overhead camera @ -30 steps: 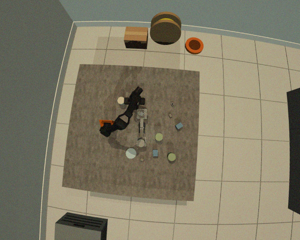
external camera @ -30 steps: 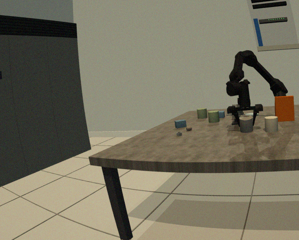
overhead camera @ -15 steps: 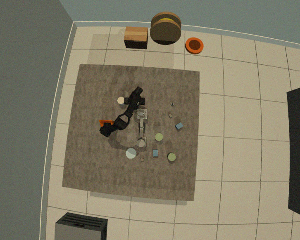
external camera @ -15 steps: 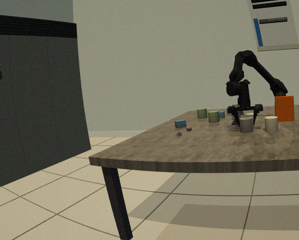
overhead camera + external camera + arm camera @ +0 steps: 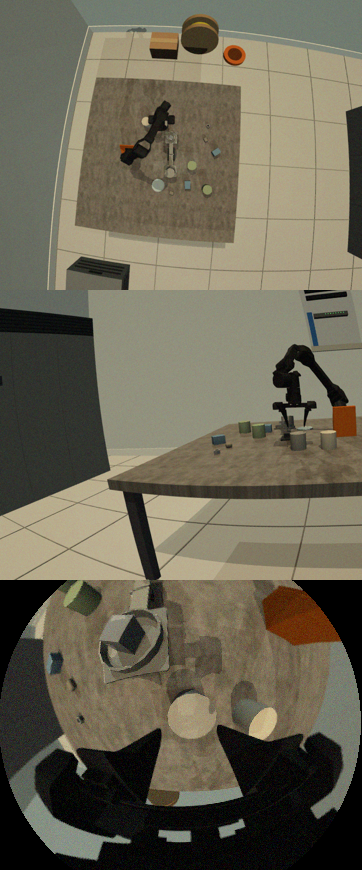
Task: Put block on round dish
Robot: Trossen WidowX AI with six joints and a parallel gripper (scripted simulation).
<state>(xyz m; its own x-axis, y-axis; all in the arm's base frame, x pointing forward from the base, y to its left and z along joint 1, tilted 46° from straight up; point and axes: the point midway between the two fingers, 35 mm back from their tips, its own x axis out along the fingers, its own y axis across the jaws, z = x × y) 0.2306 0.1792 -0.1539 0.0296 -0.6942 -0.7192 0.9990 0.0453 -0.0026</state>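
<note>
Now: gripper tip 2 cm past the round dish, 48 cm to the left of it and 9 cm above it. From my gripper tip the other things lie so: cream cylinder (16 cm behind, 5 cm below).
</note>
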